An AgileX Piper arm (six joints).
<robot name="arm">
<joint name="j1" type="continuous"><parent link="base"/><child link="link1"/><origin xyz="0 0 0.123" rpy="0 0 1.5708"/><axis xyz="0 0 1"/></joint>
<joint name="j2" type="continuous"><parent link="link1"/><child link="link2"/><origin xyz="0 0 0" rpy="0 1.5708 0"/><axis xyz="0 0 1"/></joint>
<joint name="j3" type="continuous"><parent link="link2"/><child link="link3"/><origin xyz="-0.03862 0.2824 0" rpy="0 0 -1.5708"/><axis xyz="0 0 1"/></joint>
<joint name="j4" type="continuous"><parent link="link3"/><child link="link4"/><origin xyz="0.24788 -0.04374 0" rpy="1.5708 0 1.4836"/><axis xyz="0 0 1"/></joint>
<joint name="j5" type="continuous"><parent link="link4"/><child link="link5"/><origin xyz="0 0 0" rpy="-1.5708 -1.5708 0"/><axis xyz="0 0 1"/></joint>
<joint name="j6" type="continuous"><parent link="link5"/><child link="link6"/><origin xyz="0.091 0 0" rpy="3.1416 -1.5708 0"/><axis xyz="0 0 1"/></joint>
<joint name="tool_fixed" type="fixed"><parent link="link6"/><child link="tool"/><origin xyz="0 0 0" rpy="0 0 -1.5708"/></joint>
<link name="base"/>
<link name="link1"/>
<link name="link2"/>
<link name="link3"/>
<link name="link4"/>
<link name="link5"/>
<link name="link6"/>
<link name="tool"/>
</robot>
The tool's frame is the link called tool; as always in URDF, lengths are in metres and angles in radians. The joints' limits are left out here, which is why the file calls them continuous.
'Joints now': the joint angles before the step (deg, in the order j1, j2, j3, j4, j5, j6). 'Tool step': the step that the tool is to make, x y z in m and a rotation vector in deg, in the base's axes. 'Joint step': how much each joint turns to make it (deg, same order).
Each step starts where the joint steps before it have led.
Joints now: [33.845, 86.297, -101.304, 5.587, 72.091, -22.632]
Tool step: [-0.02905, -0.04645, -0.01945, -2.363, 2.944, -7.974]
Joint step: [-4.094, -10.401, 14.088, -2.795, -0.200, 3.722]
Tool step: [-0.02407, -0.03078, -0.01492, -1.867, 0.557, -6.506]
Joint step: [-2.464, -7.531, 9.259, -3.569, -0.409, 3.712]
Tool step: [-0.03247, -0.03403, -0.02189, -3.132, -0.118, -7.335]
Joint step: [-2.411, -9.325, 10.854, -5.335, -0.011, 4.329]
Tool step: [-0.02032, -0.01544, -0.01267, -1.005, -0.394, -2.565]
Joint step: [-1.057, -5.503, 5.709, -1.804, 0.001, 1.305]
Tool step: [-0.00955, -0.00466, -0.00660, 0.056, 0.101, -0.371]
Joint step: [-0.139, -2.455, 2.559, -0.045, 0.000, 0.262]
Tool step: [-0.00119, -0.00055, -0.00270, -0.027, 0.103, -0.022]
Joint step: [-0.019, -0.393, 0.773, 0.000, -0.272, 0.047]
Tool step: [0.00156, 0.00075, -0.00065, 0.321, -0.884, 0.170]
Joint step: [0.001, -0.002, 0.344, -0.024, -1.293, 0.001]
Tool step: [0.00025, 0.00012, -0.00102, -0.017, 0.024, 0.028]
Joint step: [-0.004, 0.001, 0.237, 0.002, -0.212, -0.003]
